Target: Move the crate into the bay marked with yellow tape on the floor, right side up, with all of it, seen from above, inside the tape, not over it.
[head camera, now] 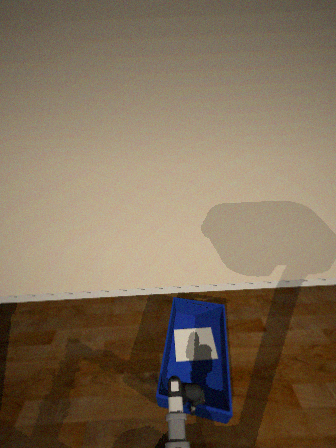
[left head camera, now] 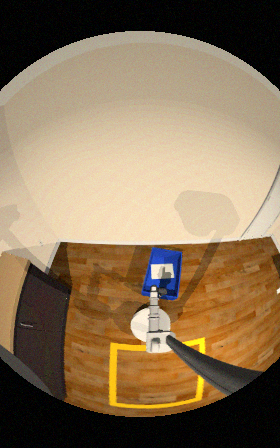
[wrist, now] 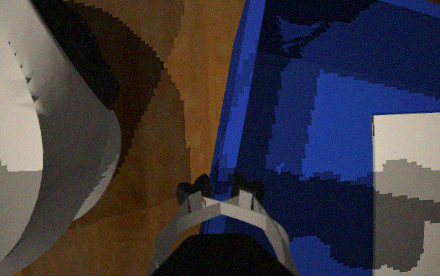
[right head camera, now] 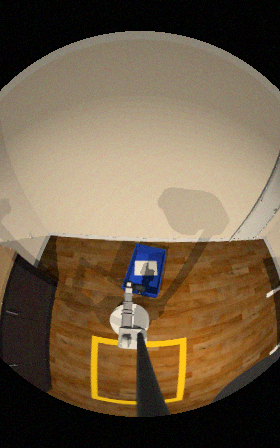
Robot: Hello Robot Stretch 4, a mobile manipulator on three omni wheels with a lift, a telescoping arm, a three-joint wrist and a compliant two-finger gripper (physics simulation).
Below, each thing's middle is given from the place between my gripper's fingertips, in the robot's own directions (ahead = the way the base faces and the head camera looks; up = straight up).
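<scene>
My gripper's 15 cm above the white sheet (head camera: 193, 344), and it's 8 cm to the left of the sheet and 36 cm short of it.
</scene>
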